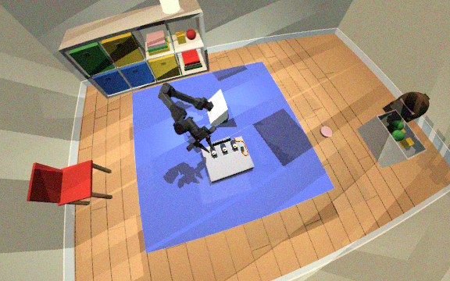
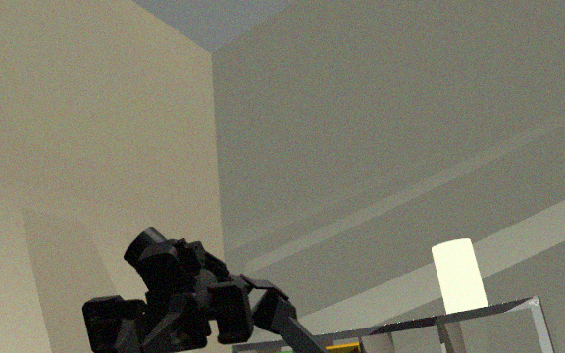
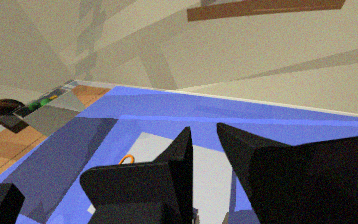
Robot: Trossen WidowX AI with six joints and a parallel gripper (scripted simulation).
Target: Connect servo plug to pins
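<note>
The red band is 120 mm behind my gripper tip, 130 mm to the left of it and 200 mm below it. Round my gripper tip: grey holder (40 mm ahead, 90 mm to the left, 250 mm below).
</note>
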